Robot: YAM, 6 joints.
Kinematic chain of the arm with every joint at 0, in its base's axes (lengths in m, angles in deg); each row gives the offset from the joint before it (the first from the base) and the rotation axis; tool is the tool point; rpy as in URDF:
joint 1: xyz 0 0 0.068 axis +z
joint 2: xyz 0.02 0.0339 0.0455 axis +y
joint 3: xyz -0.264 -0.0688 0 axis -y
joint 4: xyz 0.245 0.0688 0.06 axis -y
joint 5: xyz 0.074 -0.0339 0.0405 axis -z
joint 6: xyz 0.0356 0 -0.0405 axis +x
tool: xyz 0 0 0 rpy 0 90 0
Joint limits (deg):
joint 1: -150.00..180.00
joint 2: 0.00..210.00
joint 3: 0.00..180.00
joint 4: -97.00..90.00
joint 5: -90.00..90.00
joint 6: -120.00..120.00
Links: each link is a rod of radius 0.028 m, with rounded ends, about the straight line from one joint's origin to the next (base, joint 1, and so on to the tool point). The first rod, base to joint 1, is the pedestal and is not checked.
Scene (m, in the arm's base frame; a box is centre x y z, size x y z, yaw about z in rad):
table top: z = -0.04
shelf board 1: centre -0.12 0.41 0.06 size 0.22 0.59 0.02 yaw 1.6
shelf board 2: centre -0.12 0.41 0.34 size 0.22 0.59 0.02 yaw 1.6
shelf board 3: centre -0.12 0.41 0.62 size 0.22 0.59 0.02 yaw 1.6
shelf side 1: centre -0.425 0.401 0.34 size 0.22 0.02 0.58 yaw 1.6
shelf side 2: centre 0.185 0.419 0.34 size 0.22 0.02 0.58 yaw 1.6
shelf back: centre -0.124 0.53 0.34 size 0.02 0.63 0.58 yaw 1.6
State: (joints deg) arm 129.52 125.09 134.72 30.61 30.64 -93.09
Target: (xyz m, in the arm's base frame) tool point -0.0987 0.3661 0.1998
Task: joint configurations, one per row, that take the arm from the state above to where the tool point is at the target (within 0.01 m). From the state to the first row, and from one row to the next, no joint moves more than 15 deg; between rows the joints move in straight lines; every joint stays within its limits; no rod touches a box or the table.
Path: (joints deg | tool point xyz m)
1: 134.94 115.73 121.27 25.37 30.83 -94.83 | -0.3137 0.3402 0.4884
2: 140.35 106.37 107.81 20.13 31.03 -96.57 | -0.3232 0.2917 0.4714
3: 145.77 97.01 94.36 14.89 31.22 -98.31 | -0.3218 0.2413 0.4463
4: 151.18 87.65 80.90 9.65 31.42 -100.05 | -0.3098 0.1916 0.4133
5: 156.60 78.29 67.45 4.41 31.61 -101.79 | -0.2881 0.1450 0.3732
6: 162.01 68.93 53.99 -0.83 31.81 -103.53 | -0.2582 0.1036 0.3263
7: 167.43 59.57 40.54 -6.07 32.00 -105.27 | -0.2222 0.0689 0.2738
8: 155.60 61.54 38.68 -6.77 34.39 -102.22 | -0.2040 0.1146 0.2546
9: 143.78 63.50 36.82 -7.47 36.78 -99.18 | -0.1753 0.1548 0.2358
10: 131.95 65.46 34.96 -8.17 39.17 -96.13 | -0.1378 0.1870 0.2175
11: 120.13 67.43 33.10 -8.87 41.55 -93.09 | -0.0941 0.2092 0.1998
12: 116.22 78.60 42.12 -3.90 40.45 -93.09 | -0.1019 0.2591 0.2094
13: 112.32 89.78 51.13 1.06 39.34 -93.09 | -0.1038 0.3122 0.2094
14: 108.42 100.95 60.14 6.03 38.23 -93.09 | -0.0987 0.3661 0.1998

